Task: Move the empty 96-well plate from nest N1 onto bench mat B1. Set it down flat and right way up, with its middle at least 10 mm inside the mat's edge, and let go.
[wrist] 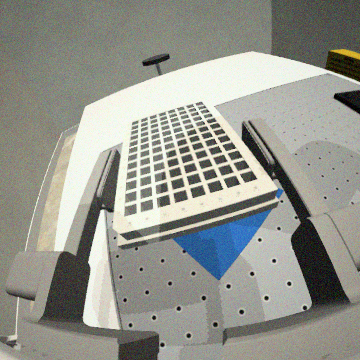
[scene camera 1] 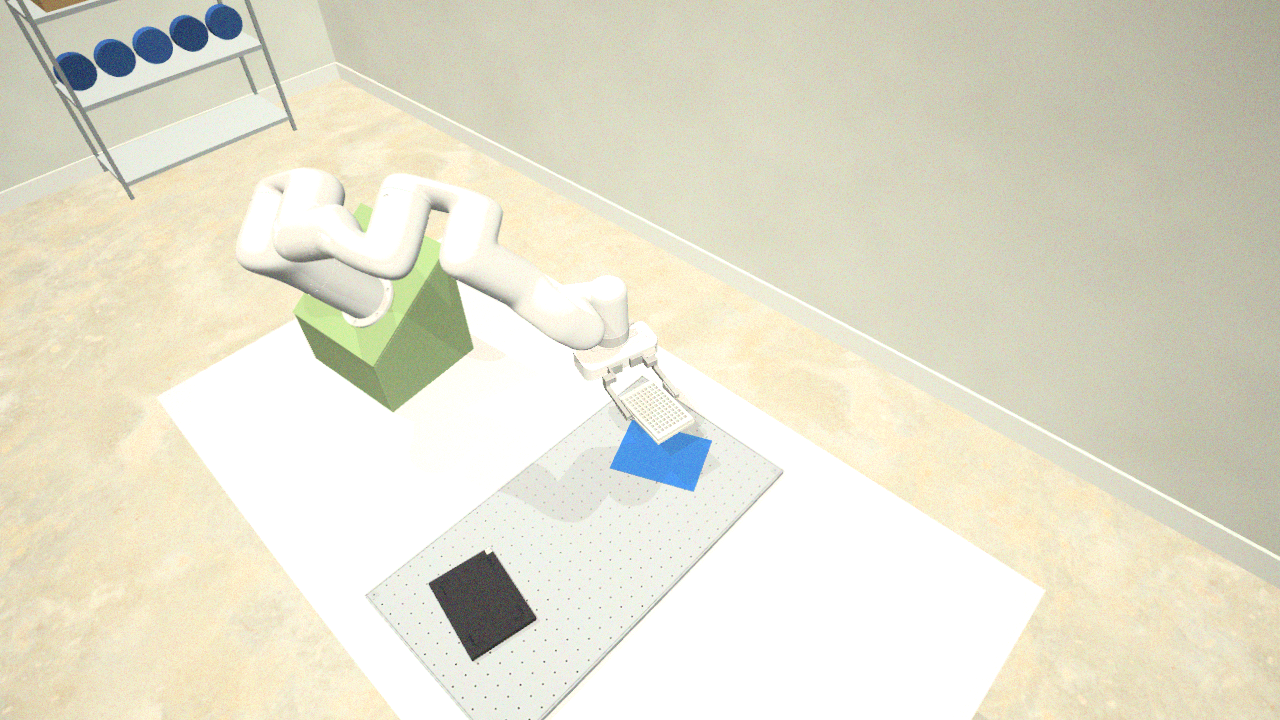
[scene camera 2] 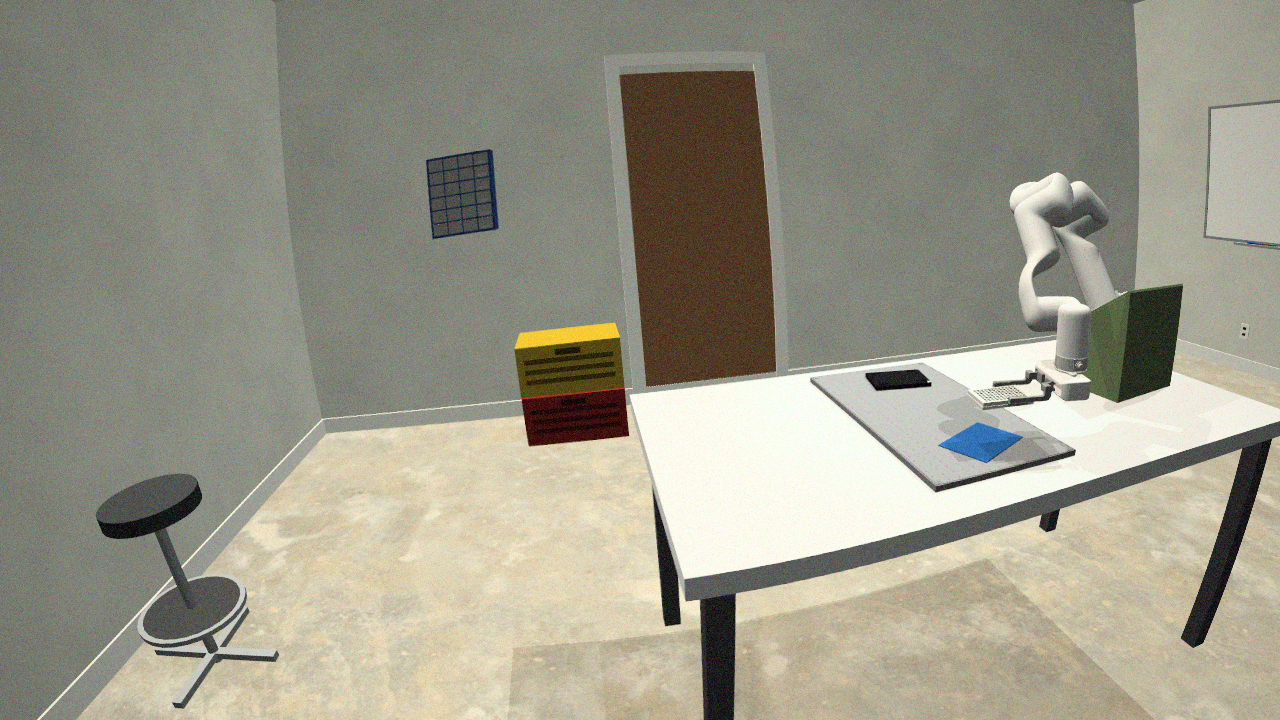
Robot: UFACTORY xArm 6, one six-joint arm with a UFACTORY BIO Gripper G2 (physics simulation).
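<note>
The white 96-well plate is held wells up and looks about level, raised above the pegboard. My gripper is shut on its two long sides. The blue bench mat B1 lies flat below. In the wrist view the plate hides much of the mat, and one corner shows past the plate's near edge. The plate is turned relative to the mat. The black nest N1 holds no plate.
The grey pegboard lies on the white table and bears mat and nest. The green arm base stands behind. The nest is at the pegboard's other end from the mat.
</note>
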